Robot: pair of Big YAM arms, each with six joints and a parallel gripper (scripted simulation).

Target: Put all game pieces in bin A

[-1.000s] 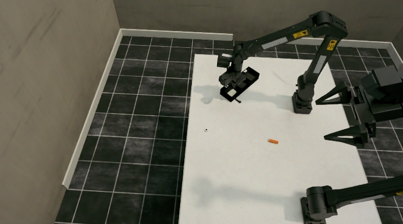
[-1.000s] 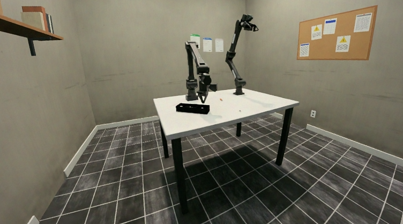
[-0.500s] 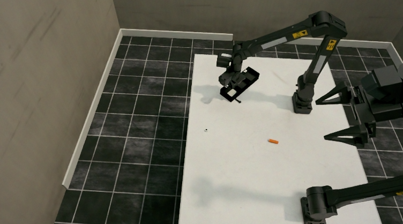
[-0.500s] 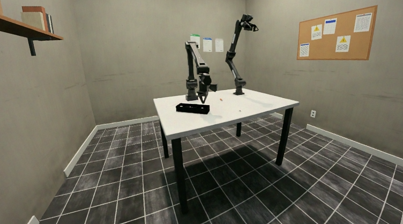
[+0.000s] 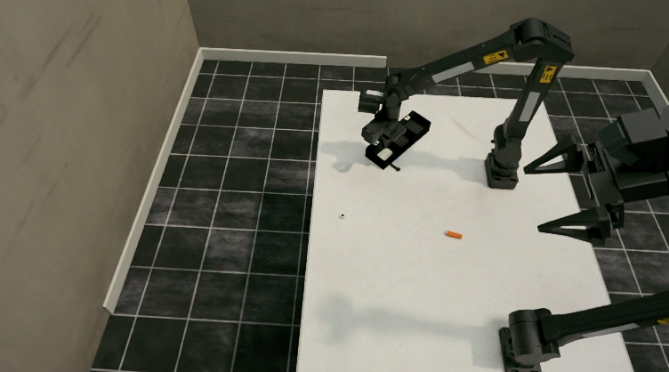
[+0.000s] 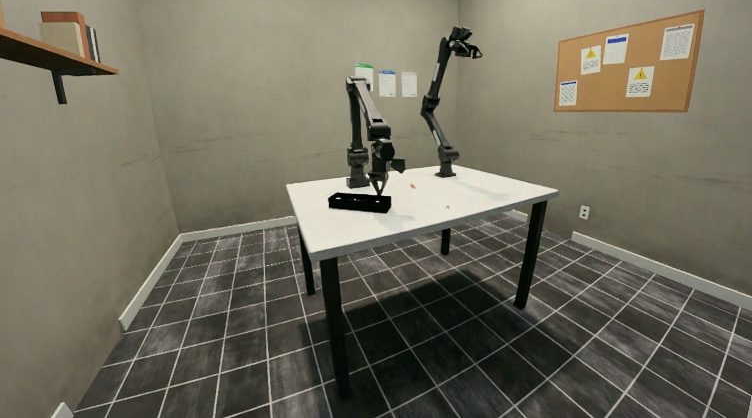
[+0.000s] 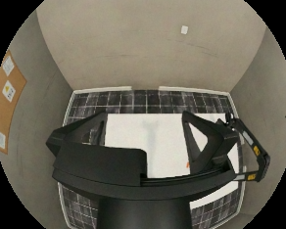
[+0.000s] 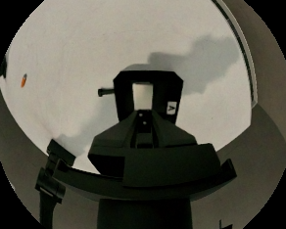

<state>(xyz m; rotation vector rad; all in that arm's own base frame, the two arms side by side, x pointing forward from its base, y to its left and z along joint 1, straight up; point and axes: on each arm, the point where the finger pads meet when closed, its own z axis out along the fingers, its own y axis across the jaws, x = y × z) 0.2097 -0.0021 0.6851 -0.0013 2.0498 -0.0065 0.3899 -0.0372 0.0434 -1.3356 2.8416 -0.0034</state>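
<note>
Right now my right hand is 6 cm above the dark screw, 5 cm past it and 4 cm to the right of it. Also, from my right hand: orange cylinder (27 cm to the left, 23 cm behind, 6 cm below); then black die (right at my right hand); then black bin (7 cm to the right, 5 cm below, 5 cm behind).
</note>
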